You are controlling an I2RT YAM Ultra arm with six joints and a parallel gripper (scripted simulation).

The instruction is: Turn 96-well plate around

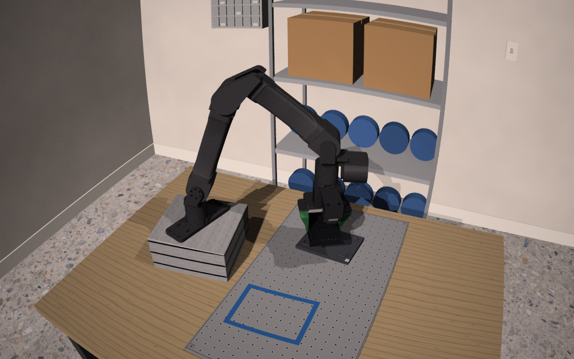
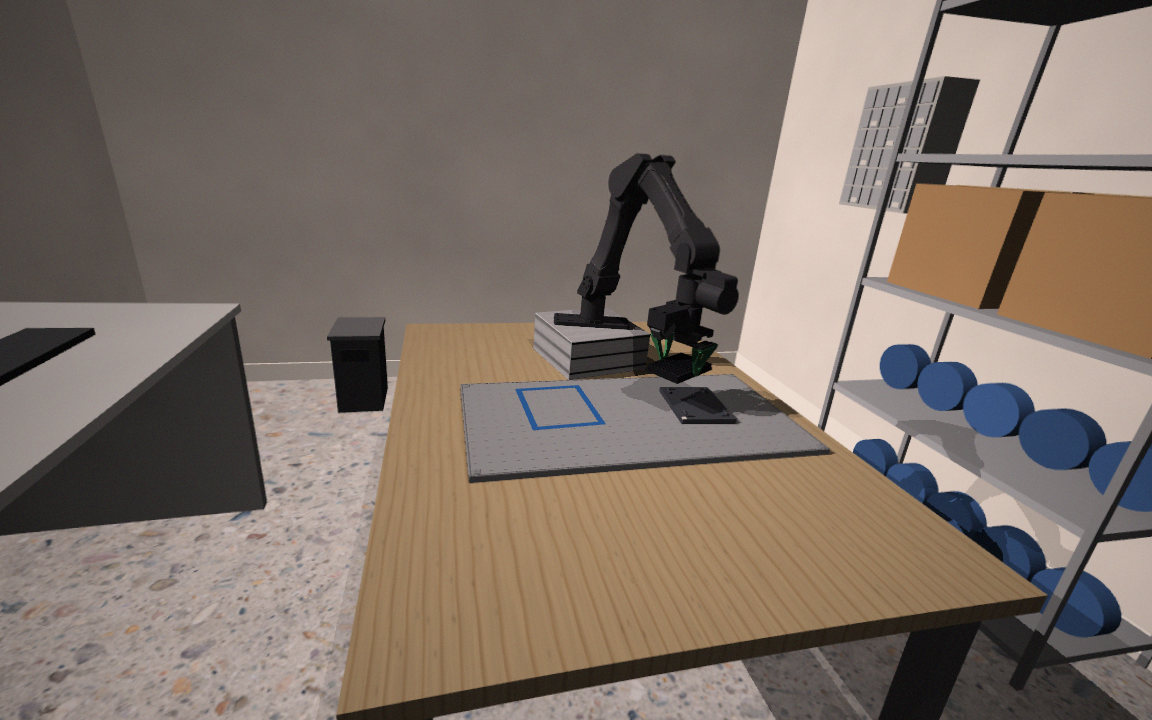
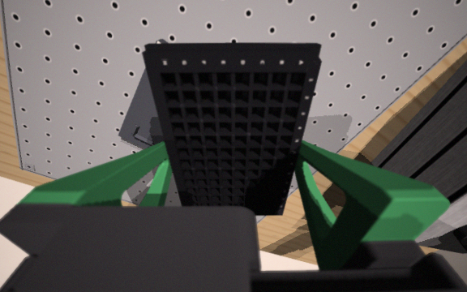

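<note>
Right now the dark plate nest N1 is 5 cm to the left of my hand and 9 cm below it. The rest, counted from my hand: white A1 label (8 cm ahead, 8 cm below); then black 96-well plate (right at my hand).
</note>
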